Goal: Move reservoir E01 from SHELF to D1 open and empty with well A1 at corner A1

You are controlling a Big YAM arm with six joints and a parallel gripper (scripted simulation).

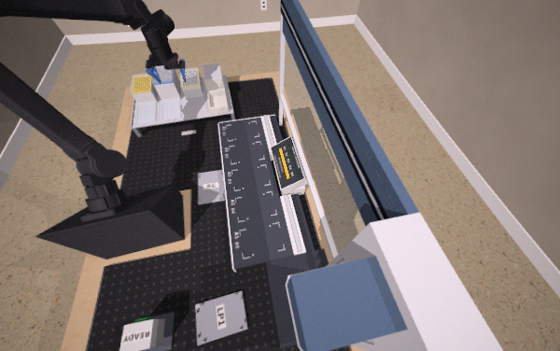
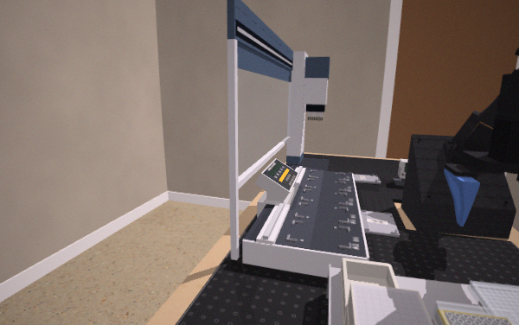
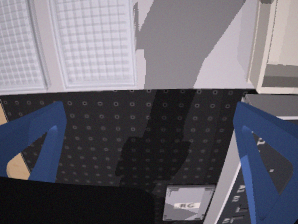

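My hand is 160 mm short of the white block, 140 mm to the right of it and 90 mm above it. The rest, counted from my hand: shelf 150 mm below, 70 mm to the left, 10 mm behind; then pipetting head 920 mm to the right, 300 mm ahead, 180 mm above.
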